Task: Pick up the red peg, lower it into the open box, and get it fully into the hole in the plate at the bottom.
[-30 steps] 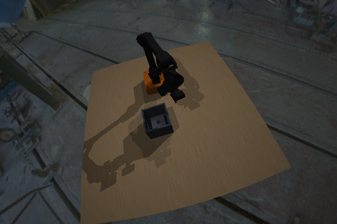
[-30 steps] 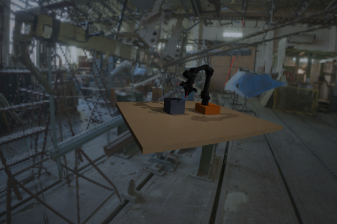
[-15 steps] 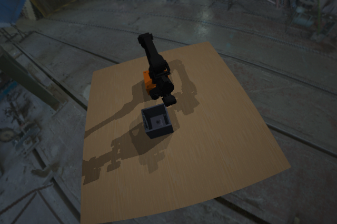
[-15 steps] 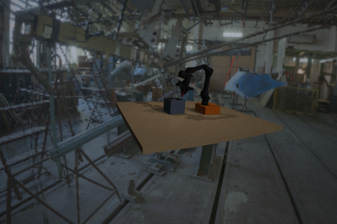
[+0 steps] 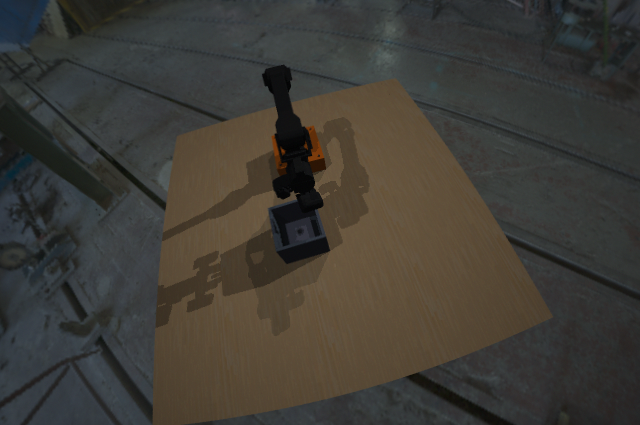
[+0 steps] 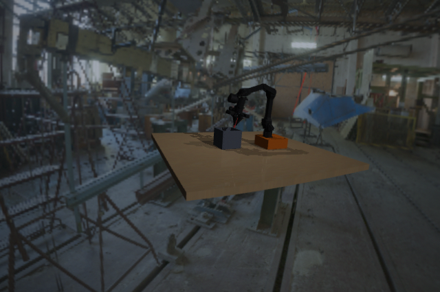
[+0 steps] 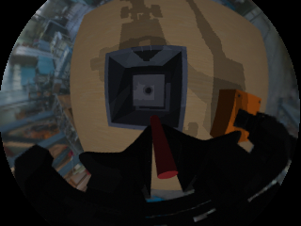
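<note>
The grey plate lies 40 mm ahead of my gripper tip, 50 mm to the right of it and 130 mm below it. From my gripper tip the other things lie so: red peg: 20 mm above.
</note>
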